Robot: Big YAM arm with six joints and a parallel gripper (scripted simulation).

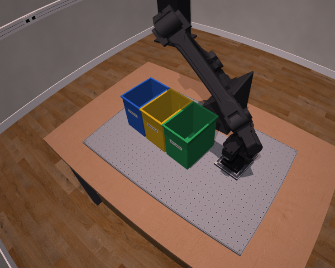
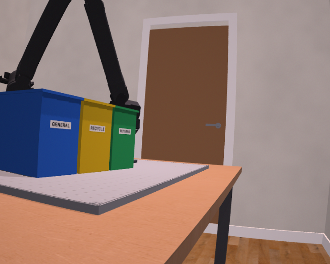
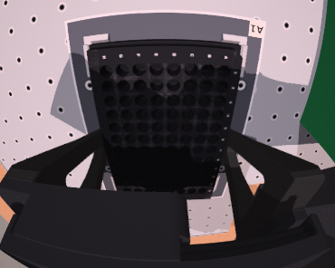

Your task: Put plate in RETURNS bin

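Now: the plate nest N1 20 mm below my hand. Round my hand: black 96-well plate: right at my hand; yellow recycle bin: 30 mm ahead, 330 mm to the right, 70 mm above; green returns bin: 60 mm ahead, 200 mm to the right, 70 mm above.
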